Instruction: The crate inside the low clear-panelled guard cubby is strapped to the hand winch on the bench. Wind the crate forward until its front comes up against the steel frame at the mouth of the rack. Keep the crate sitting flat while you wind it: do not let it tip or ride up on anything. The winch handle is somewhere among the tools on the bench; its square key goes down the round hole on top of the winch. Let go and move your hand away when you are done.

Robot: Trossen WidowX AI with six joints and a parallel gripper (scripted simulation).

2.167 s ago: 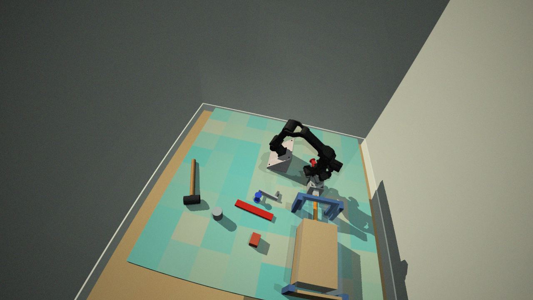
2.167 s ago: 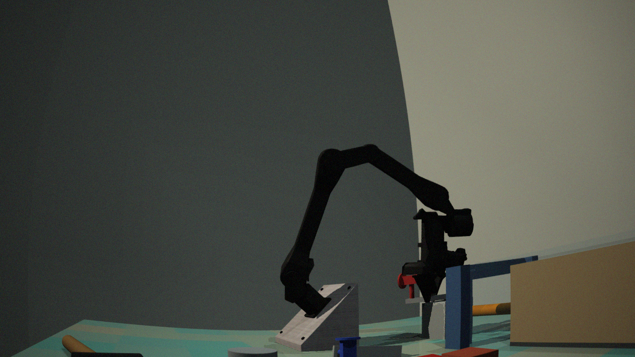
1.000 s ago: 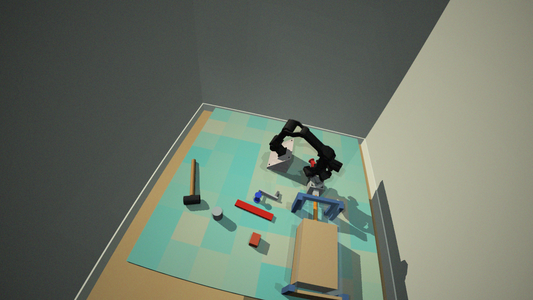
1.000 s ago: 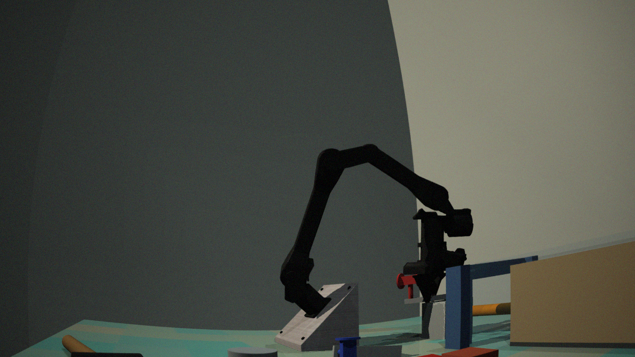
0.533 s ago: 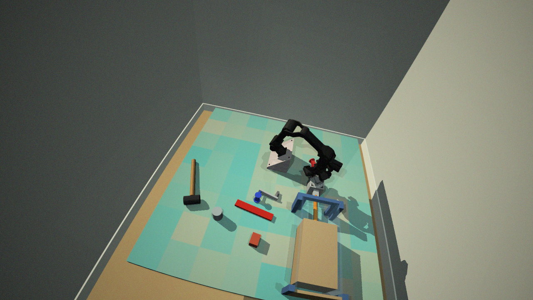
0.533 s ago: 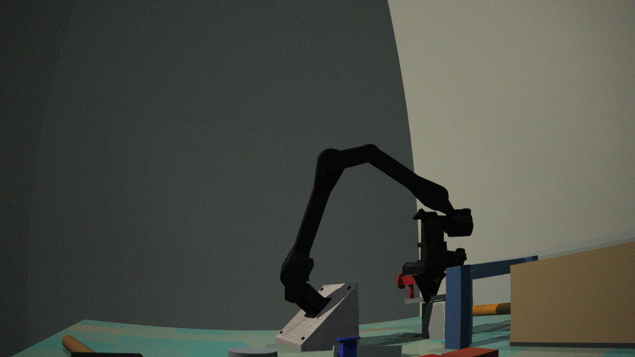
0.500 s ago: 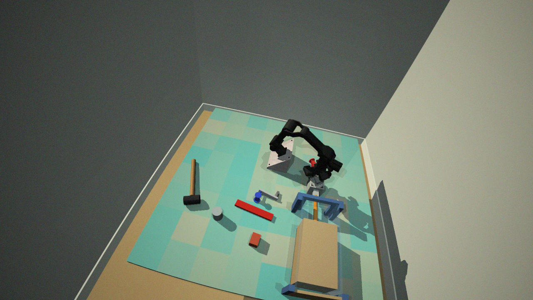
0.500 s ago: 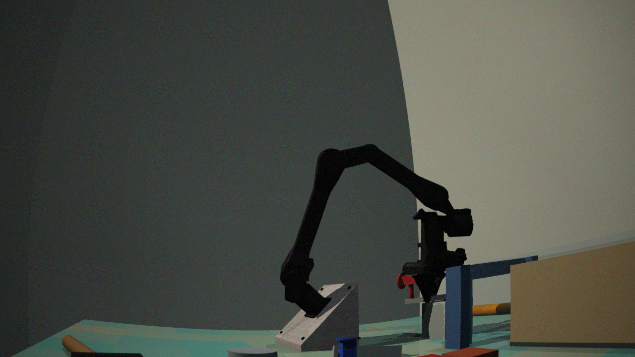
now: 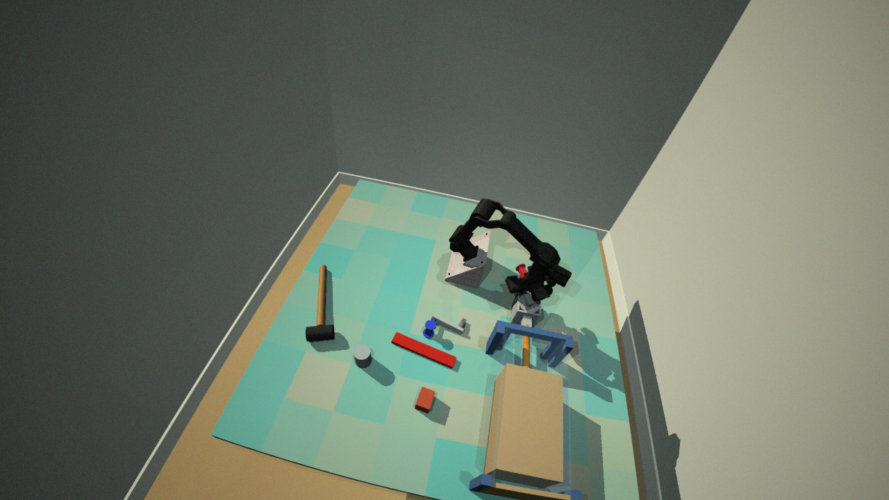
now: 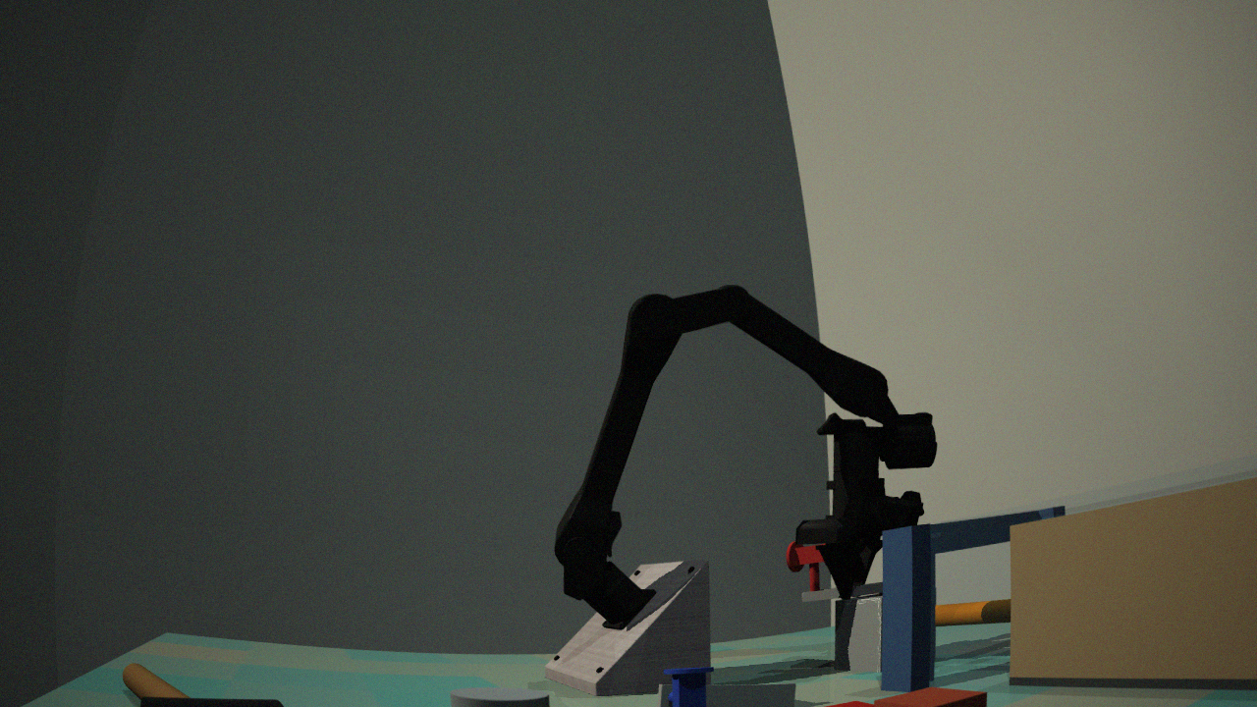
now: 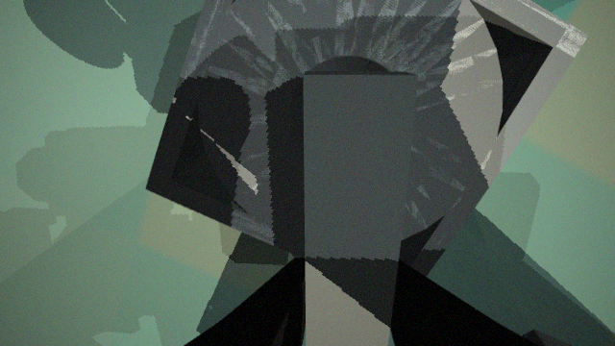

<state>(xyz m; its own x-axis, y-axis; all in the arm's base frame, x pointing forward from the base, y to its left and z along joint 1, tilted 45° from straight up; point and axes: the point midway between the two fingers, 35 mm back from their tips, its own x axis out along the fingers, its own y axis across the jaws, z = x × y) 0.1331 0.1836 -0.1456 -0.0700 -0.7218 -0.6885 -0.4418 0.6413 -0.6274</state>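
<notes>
Now: the winch handle 2 cm above my gripper tip, 1 cm to the right of it and 1 cm behind it. The rest, counted from my gripper tip: red knob (5 cm behind, 5 cm above, 2 cm to the right); then blue steel frame (20 cm ahead, 3 cm to the left, 2 cm above); then grey winch (6 cm below, 3 cm ahead, 1 cm to the left).
</notes>
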